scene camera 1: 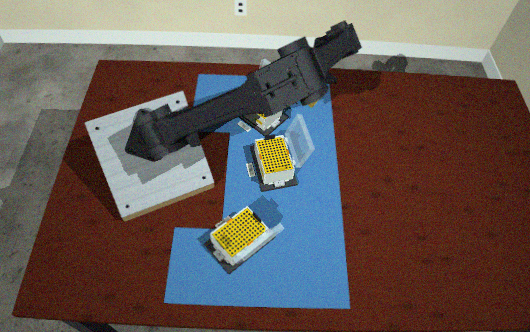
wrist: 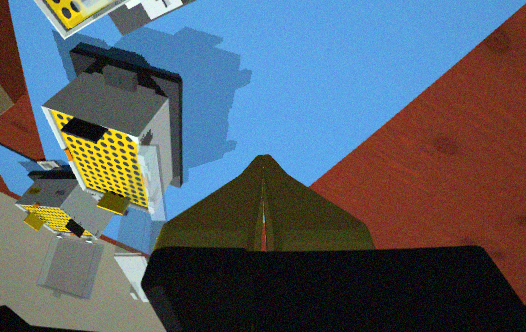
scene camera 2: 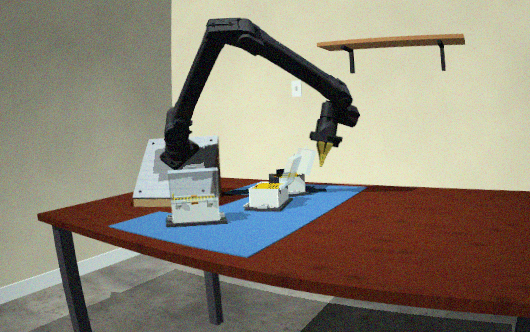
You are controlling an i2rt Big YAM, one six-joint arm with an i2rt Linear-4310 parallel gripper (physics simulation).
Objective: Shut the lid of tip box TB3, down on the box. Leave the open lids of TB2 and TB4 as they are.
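Where they show: gripper, between the fingertips: (scene camera 1: 310, 106) (wrist: 263, 165) (scene camera 2: 320, 166); arm's base, origin of its link: (scene camera 1: 147, 135) (scene camera 2: 179, 154).
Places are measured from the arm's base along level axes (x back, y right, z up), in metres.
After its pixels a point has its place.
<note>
TB3 (scene camera 1: 271, 119) @[x -0.316, y -0.187, z -0.117 m] (scene camera 2: 298, 185) @[x -0.333, y -0.210, z -0.119 m] (wrist: 75, 20) is the far box, mostly behind the arm in scene camera 1 and cut off in the wrist view. Its clear lid (scene camera 1: 264, 63) @[x -0.279, y -0.329, z -0.022 m] (scene camera 2: 308, 158) @[x -0.334, y -0.282, z -0.037 m] stands open. TB2 (scene camera 1: 274, 155) @[x -0.333, y -0.037, z -0.094 m] (scene camera 2: 267, 199) (wrist: 107, 165) @[x -0.333, y -0.040, z -0.094 m] is the middle box, its lid (scene camera 1: 301, 140) @[x -0.403, y -0.062, z -0.046 m] (wrist: 155, 185) @[x -0.384, y -0.109, z -0.061 m] open. TB4 (scene camera 1: 239, 232) @[x -0.262, y 0.205, z -0.094 m] (scene camera 2: 195, 212) (wrist: 52, 216) @[x -0.255, y 0.198, z -0.093 m] is the near box, its lid (scene camera 2: 192, 181) @[x -0.319, y 0.261, z -0.033 m] (wrist: 70, 265) @[x -0.311, y 0.259, z -0.049 m] open. My gripper (scene camera 1: 312, 104) @[x -0.426, y -0.193, z -0.051 m] (scene camera 2: 321, 165) @[x -0.426, y -0.193, z -0.051 m] (wrist: 263, 165) @[x -0.426, y -0.193, z -0.051 m] is shut and empty, in the air to the right of TB3 and its lid.
The boxes stand on dark bases on a blue mat (scene camera 1: 310, 260) @[x -0.448, y 0.240, z -0.150 m] (scene camera 2: 240, 235) @[x -0.448, y 0.249, z -0.151 m] (wrist: 325, 75) @[x -0.449, y -0.204, z -0.150 m] on the red-brown table (scene camera 1: 430, 200) @[x -0.793, y 0.030, z -0.153 m] (scene camera 2: 400, 240) @[x -0.786, y 0.139, z -0.153 m] (wrist: 440, 175) @[x -0.601, y -0.194, z -0.153 m]. The arm's pale base board (scene camera 1: 165, 195) @[x -0.053, y 0.111, z -0.112 m] (scene camera 2: 150, 175) @[x 0.044, y 0.103, z -0.061 m] is at the left. A wall shelf (scene camera 2: 395, 42) hangs behind.
</note>
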